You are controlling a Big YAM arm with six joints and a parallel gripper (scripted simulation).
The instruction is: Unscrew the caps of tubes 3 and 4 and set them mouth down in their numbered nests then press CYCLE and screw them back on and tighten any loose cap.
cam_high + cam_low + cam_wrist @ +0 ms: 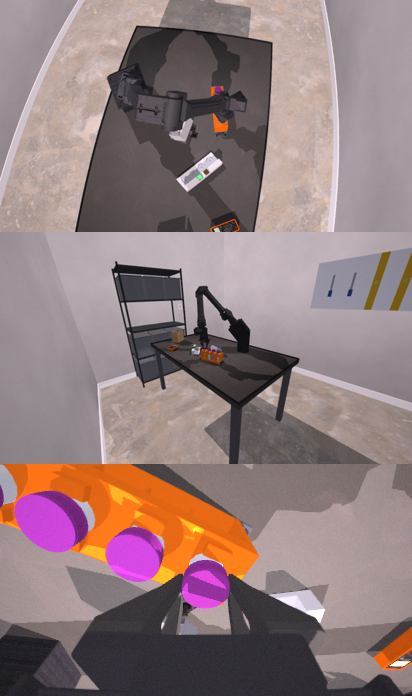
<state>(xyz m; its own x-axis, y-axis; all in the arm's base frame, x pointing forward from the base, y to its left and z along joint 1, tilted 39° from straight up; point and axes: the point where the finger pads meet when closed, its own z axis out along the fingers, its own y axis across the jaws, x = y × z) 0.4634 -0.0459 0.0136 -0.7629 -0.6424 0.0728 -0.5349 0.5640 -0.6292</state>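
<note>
Now: the cap right at my hand. From my hand the other things lie so: green key (22 cm behind, 5 cm to the right, 5 cm below); then blue key (21 cm behind, 5 cm below); then key housing (20 cm behind, 3 cm to the right, 7 cm below).
</note>
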